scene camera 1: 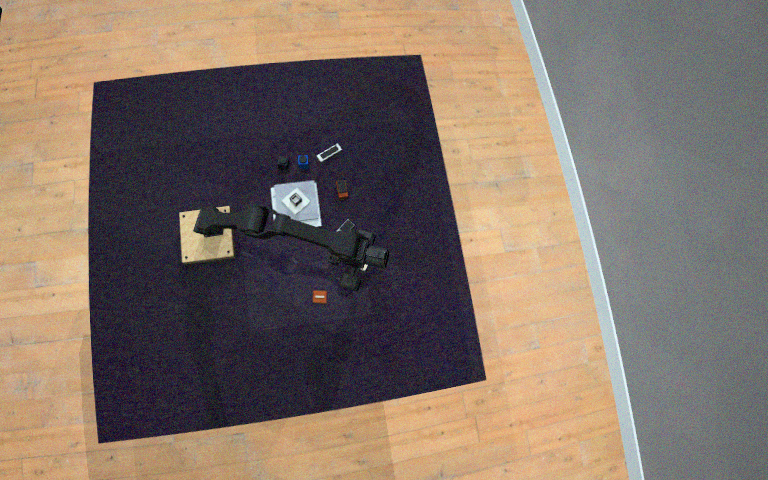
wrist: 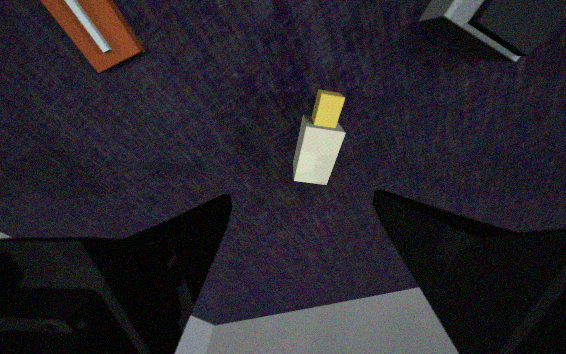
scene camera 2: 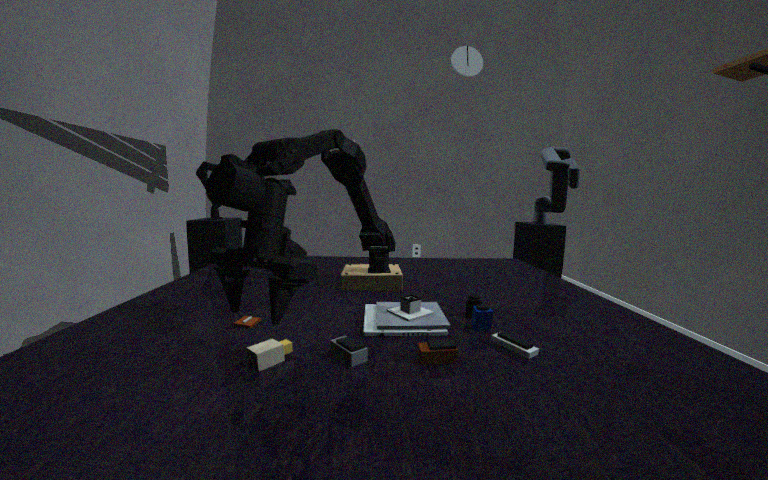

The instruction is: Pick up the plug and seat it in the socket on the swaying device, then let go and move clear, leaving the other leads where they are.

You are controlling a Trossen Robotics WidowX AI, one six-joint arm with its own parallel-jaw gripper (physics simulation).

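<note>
The plug point(scene camera 1: 364, 267) point(scene camera 2: 269, 354) point(wrist: 320, 155), a cream block with a yellow tip, lies on the dark mat. The arm hides most of it in scene camera 1. My gripper point(scene camera 2: 255, 316) point(wrist: 301, 198) is open and empty, pointing down above the mat. In the wrist view the plug shows beyond the fingertips, between their two lines, its yellow tip pointing away. The socket point(scene camera 1: 295, 198) point(scene camera 2: 410, 304), a small grey open-topped cube on a white diamond plate, sits on the flat grey device point(scene camera 1: 311, 213) point(scene camera 2: 385, 323).
An orange slotted block point(scene camera 1: 320, 300) point(wrist: 120, 50) and a grey block point(scene camera 1: 346, 226) point(scene camera 2: 355, 355) point(wrist: 500, 30) lie near the plug. A red-brown block point(scene camera 1: 342, 194) point(scene camera 2: 433, 354), white strip point(scene camera 1: 321, 157) point(scene camera 2: 531, 352), blue block point(scene camera 1: 303, 164) point(scene camera 2: 482, 319) and black block point(scene camera 1: 283, 163) lie around the device.
</note>
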